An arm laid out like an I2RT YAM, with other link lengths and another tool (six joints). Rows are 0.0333 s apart.
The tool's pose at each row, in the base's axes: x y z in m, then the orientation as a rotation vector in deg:
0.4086, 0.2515, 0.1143, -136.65, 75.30, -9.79
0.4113, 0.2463, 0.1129, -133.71, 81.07, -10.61
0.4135, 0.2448, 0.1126, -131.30, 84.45, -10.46
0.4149, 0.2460, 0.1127, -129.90, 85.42, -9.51
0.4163, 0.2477, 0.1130, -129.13, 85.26, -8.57
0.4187, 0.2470, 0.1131, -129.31, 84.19, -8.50
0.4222, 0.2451, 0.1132, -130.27, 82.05, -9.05
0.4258, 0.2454, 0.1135, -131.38, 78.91, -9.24
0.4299, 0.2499, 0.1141, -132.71, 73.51, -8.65
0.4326, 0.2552, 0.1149, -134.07, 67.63, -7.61
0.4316, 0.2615, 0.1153, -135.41, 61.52, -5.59
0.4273, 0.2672, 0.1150, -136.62, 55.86, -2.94
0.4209, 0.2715, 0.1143, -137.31, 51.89, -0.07
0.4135, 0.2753, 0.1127, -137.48, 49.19, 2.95
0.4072, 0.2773, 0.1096, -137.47, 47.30, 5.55
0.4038, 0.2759, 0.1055, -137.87, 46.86, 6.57
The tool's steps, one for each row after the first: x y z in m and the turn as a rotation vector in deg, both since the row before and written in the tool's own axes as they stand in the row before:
0.0059, 0.0009, 0.0006, 0.16, 1.64, 4.39
0.0024, -0.0011, 0.0006, 0.33, 0.40, 2.94
-0.0005, -0.0016, 0.0007, 0.30, -0.68, 1.28
-0.0010, -0.0019, 0.0007, 0.31, -0.91, 0.39
0.0016, -0.0019, 0.0005, 0.30, -0.42, -0.67
0.0032, -0.0024, 0.0005, 0.36, -0.20, -1.71
0.0013, -0.0032, 0.0010, 0.51, -0.75, -2.29
-0.0019, -0.0053, 0.0023, 0.92, -2.00, -3.60
-0.0030, -0.0048, 0.0021, 0.79, -2.39, -3.88
-0.0056, -0.0026, 0.0019, 0.41, -3.05, -3.89
-0.0070, 0.0000, 0.0016, 0.00, -3.30, -3.49
-0.0074, 0.0019, 0.0011, -0.25, -3.00, -2.22
-0.0077, 0.0030, 0.0018, -0.26, -2.82, -1.21
-0.0054, 0.0041, 0.0027, -0.24, -2.32, -0.72
-0.0010, 0.0050, 0.0022, -0.54, -0.71, -0.16

